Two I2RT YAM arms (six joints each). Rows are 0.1 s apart.
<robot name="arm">
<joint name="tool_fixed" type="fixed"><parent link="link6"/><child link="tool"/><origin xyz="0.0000 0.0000 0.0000" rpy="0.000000 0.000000 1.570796"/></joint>
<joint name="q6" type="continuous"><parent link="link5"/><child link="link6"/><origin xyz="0.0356 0.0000 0.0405" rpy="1.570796 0.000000 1.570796"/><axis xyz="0 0 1"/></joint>
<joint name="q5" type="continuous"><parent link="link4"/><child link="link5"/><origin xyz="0.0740 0.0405 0.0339" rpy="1.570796 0.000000 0.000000"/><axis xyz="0 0 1"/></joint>
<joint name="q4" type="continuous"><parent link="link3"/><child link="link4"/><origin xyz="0.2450 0.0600 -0.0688"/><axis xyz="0 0 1"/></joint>
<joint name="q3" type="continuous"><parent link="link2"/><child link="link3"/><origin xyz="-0.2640 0.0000 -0.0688" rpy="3.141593 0.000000 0.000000"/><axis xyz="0 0 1"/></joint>
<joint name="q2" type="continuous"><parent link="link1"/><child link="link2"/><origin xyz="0.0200 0.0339 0.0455" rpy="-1.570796 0.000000 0.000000"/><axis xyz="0 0 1"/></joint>
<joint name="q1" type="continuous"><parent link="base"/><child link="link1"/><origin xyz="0.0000 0.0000 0.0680"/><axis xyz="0 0 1"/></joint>
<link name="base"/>
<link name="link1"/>
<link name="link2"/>
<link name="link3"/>
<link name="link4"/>
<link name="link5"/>
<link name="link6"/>
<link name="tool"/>
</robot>
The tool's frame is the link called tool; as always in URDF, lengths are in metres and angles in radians. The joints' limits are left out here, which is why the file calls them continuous.
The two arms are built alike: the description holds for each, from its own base.
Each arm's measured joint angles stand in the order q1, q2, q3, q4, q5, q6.
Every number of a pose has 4 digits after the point.
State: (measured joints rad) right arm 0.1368 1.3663 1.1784 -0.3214 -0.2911 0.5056; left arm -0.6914 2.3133 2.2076 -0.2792 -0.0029 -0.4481
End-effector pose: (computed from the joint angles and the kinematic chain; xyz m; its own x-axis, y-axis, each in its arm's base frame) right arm 0.3084 0.0528 0.3325 -0.6061 0.3849 -0.6961 -0.0975 0.8326 0.5453; left arm 0.4238 -0.3506 0.3007 -0.5360 -0.1187 -0.8358 0.4475 0.7996 -0.4006
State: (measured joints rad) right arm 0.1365 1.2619 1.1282 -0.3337 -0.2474 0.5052; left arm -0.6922 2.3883 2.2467 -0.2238 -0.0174 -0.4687
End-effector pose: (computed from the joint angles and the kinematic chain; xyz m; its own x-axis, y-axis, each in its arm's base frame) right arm 0.2836 0.0477 0.3429 -0.5593 0.3968 -0.7278 -0.0889 0.8442 0.5286; left arm 0.4361 -0.3607 0.2798 -0.5280 -0.1489 -0.8361 0.4339 0.7990 -0.4164
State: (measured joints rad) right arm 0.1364 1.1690 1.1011 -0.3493 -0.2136 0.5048; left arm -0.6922 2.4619 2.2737 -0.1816 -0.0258 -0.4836
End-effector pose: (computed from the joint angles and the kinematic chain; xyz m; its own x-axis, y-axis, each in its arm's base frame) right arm 0.2612 0.0435 0.3556 -0.5085 0.4073 -0.7587 -0.0902 0.8510 0.5173; left arm 0.4466 -0.3691 0.2529 -0.5344 -0.1607 -0.8298 0.4191 0.8022 -0.4253
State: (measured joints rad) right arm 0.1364 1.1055 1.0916 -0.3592 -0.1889 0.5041; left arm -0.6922 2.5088 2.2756 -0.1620 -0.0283 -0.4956
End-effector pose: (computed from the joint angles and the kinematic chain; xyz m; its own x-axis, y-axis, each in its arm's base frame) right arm 0.2456 0.0405 0.3663 -0.4644 0.4151 -0.7823 -0.0942 0.8552 0.5097; left arm 0.4520 -0.3734 0.2292 -0.5546 -0.1577 -0.8171 0.4026 0.8085 -0.4293
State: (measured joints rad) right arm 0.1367 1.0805 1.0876 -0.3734 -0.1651 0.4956; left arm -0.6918 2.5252 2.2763 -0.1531 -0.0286 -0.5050
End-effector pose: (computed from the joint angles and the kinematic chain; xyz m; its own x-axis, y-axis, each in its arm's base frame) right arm 0.2391 0.0388 0.3691 -0.4483 0.4118 -0.7933 -0.0832 0.8644 0.4958; left arm 0.4538 -0.3746 0.2210 -0.5624 -0.1621 -0.8108 0.3946 0.8091 -0.4354
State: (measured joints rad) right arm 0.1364 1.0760 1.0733 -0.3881 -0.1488 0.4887; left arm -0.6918 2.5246 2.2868 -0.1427 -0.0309 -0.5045
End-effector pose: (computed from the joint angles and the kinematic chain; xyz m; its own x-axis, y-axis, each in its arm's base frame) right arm 0.2378 0.0380 0.3636 -0.4601 0.4055 -0.7899 -0.0615 0.8729 0.4839; left arm 0.4545 -0.3751 0.2261 -0.5479 -0.1735 -0.8184 0.4006 0.8044 -0.4388
